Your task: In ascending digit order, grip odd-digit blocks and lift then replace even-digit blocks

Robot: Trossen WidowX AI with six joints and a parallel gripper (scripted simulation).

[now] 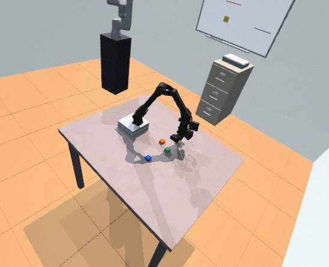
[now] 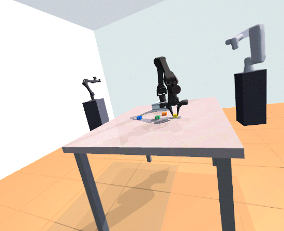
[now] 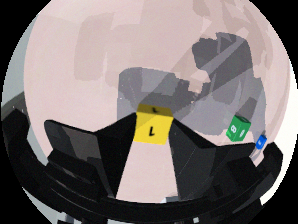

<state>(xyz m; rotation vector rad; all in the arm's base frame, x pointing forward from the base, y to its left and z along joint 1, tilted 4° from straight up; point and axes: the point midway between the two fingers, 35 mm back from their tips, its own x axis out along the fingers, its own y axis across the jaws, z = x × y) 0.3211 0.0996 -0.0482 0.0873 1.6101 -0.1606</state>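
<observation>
Now: the yellow block 10 mm behind my gripper tip. The rest, counted from my gripper tip: blue block: 80 mm behind, 280 mm to the right; orange block: 100 mm behind, 80 mm to the right; green block: 20 mm behind, 130 mm to the right.
</observation>
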